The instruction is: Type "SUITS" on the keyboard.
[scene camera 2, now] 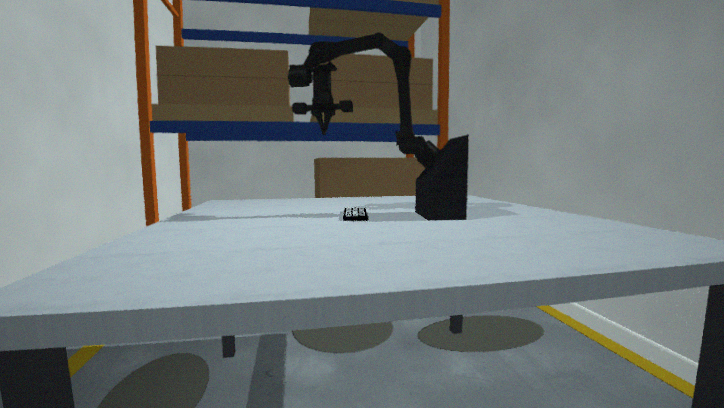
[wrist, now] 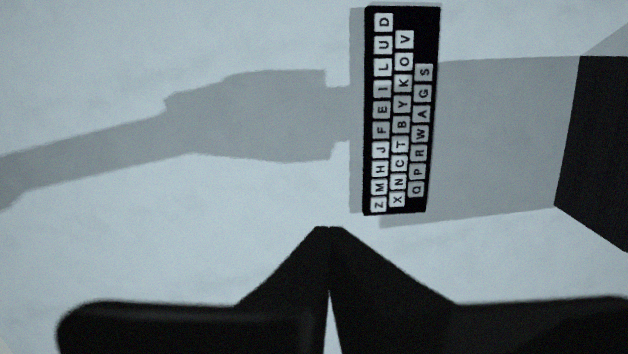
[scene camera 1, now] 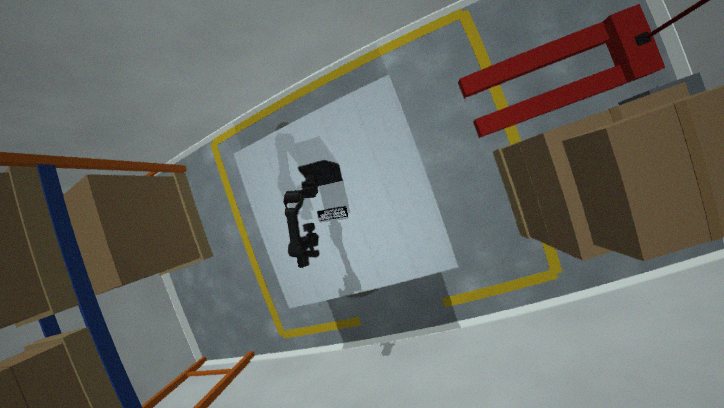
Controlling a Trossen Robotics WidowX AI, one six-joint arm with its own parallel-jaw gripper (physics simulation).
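Frame: origin at the arm's base, x left, y ahead, z down, level; millimetres.
Where they show: gripper, between the fingertips: (scene camera 2: 324,135) (wrist: 327,239) (scene camera 1: 318,236); arm's base, origin of its link: (scene camera 2: 435,160) (scene camera 1: 311,176).
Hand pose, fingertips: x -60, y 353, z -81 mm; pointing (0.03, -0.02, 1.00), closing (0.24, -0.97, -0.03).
Note:
Each offset is from my fingertips to the centre of the thing. Level surfaces: height alone.
The black keyboard @(dx +31, dy -92, dz +248 mm) (scene camera 1: 332,213) (scene camera 2: 355,213) (wrist: 401,110) with pale letter keys lies flat on the table. In the wrist view it stands upright, right of centre, and all its keys show. The S key @(dx -11, dy -121, dz +243 mm) (wrist: 424,72), U key @(dx -43, dy -85, dz +243 mm) (wrist: 383,45), I key @(dx -3, dy -78, dz +243 mm) (wrist: 382,89) and T key @(dx +56, dy -88, dz +243 mm) (wrist: 399,145) are readable. My gripper (scene camera 2: 324,132) (wrist: 327,239) is shut and empty, pointing down high above the table. In the wrist view its tips lie below and left of the keyboard's Z end. In scene camera 1 the fingertips are too small to make out.
The white table @(dz +256 mm) (scene camera 1: 405,202) (scene camera 2: 354,268) carries the arm's black base (scene camera 1: 326,172) (scene camera 2: 443,184) beside the keyboard. Shadows of the arm and base fall across the keyboard area. Shelving with boxes (scene camera 2: 222,76), more cardboard boxes (scene camera 1: 648,187) and a red pallet jack (scene camera 1: 552,98) stand off the table.

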